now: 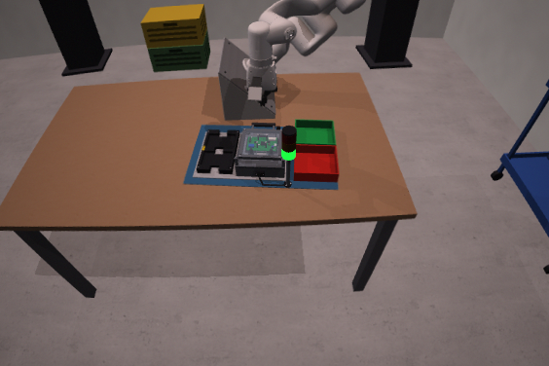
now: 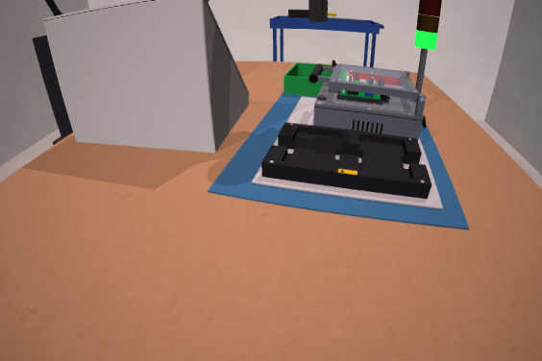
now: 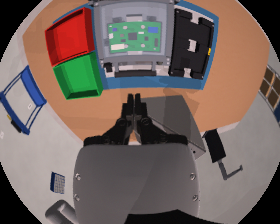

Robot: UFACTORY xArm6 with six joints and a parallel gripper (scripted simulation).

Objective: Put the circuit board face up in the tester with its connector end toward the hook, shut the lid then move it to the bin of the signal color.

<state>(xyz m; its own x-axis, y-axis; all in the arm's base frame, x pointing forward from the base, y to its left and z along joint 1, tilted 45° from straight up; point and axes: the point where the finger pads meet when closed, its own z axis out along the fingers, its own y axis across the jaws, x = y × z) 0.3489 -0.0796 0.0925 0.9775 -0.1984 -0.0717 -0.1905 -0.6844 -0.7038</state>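
The latch hook is 12 cm below my hand, 5 cm to the left of it and 3 cm ahead of it. Also, from my hand: green circuit board: 14 cm below, 8 cm ahead, 1 cm to the right; then tester lid: 12 cm below, 9 cm ahead, 2 cm to the right; then plate: 14 cm below, 9 cm ahead, 1 cm to the right.
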